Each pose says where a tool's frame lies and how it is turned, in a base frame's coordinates. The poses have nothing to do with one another.
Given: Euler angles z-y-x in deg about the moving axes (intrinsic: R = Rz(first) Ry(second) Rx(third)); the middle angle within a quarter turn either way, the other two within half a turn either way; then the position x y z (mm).
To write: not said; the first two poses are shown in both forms.
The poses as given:
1: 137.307 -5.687 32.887 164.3 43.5 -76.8
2: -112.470 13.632 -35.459 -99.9 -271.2 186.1
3: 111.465 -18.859 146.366 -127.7 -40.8 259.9
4: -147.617 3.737 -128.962 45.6 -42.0 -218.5
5: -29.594 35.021 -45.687 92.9 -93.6 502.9
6: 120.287 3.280 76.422 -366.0 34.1 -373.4
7: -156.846 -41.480 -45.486 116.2 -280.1 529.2
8: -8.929 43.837 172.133 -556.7 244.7 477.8
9: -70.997 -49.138 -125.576 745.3 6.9 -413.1
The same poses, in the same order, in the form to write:
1: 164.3 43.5 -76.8 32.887 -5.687 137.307
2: -99.9 -271.2 186.1 -35.459 13.632 -112.470
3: -127.7 -40.8 259.9 146.366 -18.859 111.465
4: 45.6 -42.0 -218.5 -128.962 3.737 -147.617
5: 92.9 -93.6 502.9 -45.687 35.021 -29.594
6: -366.0 34.1 -373.4 76.422 3.280 120.287
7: 116.2 -280.1 529.2 -45.486 -41.480 -156.846
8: -556.7 244.7 477.8 172.133 43.837 -8.929
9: 745.3 6.9 -413.1 -125.576 -49.138 -70.997
